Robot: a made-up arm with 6 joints.
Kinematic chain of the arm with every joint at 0, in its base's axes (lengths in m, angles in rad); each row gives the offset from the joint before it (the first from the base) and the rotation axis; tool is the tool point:
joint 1: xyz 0 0 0.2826 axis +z
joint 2: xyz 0 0 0 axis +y
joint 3: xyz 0 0 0.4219 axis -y
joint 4: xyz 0 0 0 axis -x
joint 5: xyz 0.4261 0 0 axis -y
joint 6: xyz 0 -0.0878 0 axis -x
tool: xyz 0 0 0
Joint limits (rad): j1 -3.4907..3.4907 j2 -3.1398..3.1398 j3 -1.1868..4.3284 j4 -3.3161..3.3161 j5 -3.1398..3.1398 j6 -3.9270..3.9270
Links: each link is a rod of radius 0.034 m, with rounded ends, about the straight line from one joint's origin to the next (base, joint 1, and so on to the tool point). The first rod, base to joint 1, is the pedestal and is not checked.
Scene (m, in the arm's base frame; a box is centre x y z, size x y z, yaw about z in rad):
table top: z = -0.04
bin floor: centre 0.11 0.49 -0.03 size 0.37 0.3 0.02 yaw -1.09
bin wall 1: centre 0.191 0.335 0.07 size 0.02 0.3 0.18 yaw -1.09
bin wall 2: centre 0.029 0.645 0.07 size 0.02 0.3 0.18 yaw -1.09
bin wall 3: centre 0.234 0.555 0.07 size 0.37 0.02 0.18 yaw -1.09
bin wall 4: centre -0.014 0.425 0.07 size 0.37 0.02 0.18 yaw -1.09
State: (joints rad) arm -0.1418 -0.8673 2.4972 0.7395 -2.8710 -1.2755
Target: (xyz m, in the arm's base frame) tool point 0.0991 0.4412 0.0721
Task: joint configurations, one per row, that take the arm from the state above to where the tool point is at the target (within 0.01 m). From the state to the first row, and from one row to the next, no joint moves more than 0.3 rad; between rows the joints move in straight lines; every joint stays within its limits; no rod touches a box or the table.
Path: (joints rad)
1: -0.4307 -0.8117 2.6508 0.8041 -2.8710 -1.2755
2: -0.7196 -0.7561 2.8044 0.8686 -2.8710 -1.2755
3: -1.0085 -0.7005 2.9581 0.9332 -2.8710 -1.2755
4: -1.2974 -0.6449 3.1117 0.9977 -2.8710 -1.2755
5: -1.5863 -0.5893 3.2653 1.0623 -2.8710 -1.2755
6: -1.8752 -0.5337 3.4189 1.1268 -2.8710 -1.2755
7: -1.8759 -0.7862 3.3536 1.1230 -2.8710 -1.2755
8: -1.8766 -1.0387 3.2882 1.1192 -2.8710 -1.2755

